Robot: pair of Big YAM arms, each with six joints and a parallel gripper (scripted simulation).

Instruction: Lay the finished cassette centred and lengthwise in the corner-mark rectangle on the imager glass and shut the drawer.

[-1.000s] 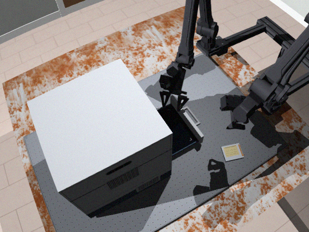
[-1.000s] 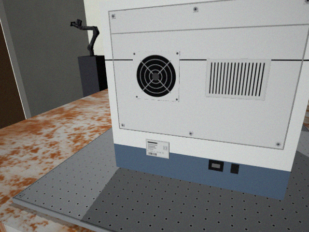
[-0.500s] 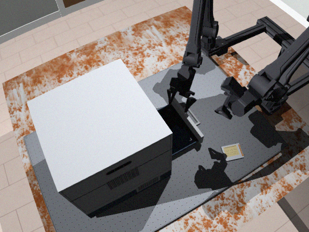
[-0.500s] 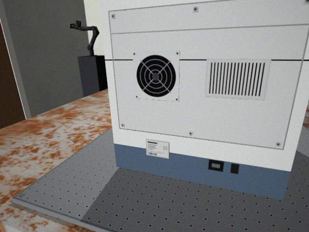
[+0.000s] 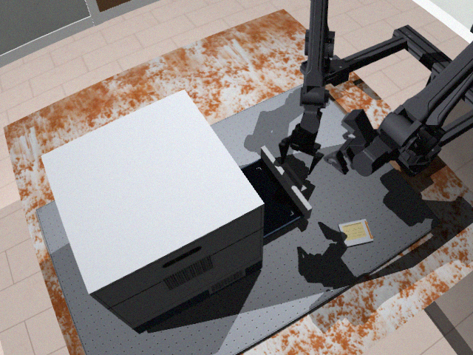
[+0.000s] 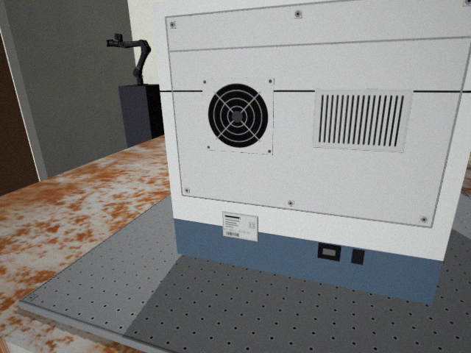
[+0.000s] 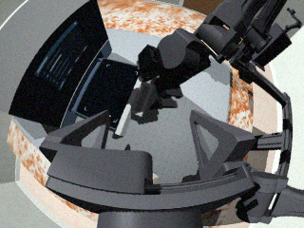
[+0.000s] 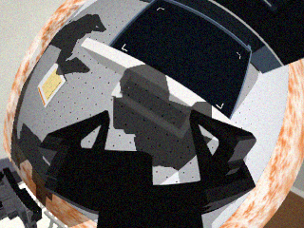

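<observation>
Now: the finished cassette 20 mm behind my left hand, 150 mm to the left of it and 300 mm below it.
</observation>
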